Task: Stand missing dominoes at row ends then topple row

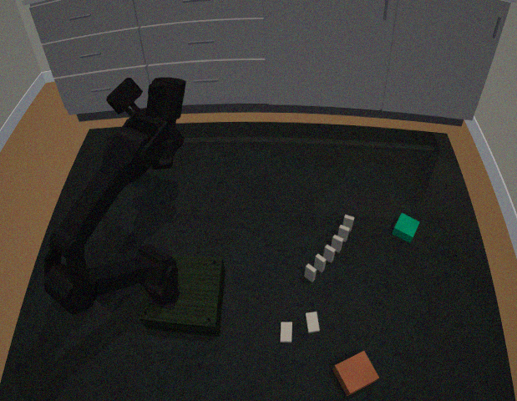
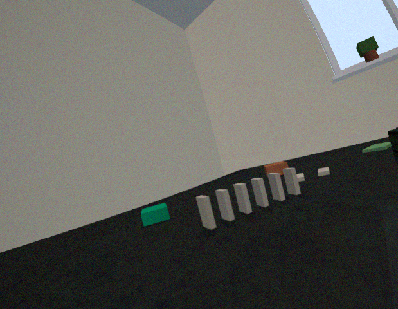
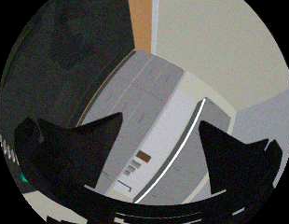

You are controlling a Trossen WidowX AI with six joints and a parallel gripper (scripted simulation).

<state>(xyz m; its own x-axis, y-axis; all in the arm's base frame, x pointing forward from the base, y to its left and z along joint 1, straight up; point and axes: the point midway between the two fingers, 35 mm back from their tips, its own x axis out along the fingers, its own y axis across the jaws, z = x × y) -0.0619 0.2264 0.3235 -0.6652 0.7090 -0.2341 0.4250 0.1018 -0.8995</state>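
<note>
Right now my gripper tip is 540 mm short of the orange block, 350 mm to the left of it and 360 mm above it. From my gripper tip the other things lie so: green cube: 630 mm ahead, 70 mm to the left, 360 mm below.
</note>
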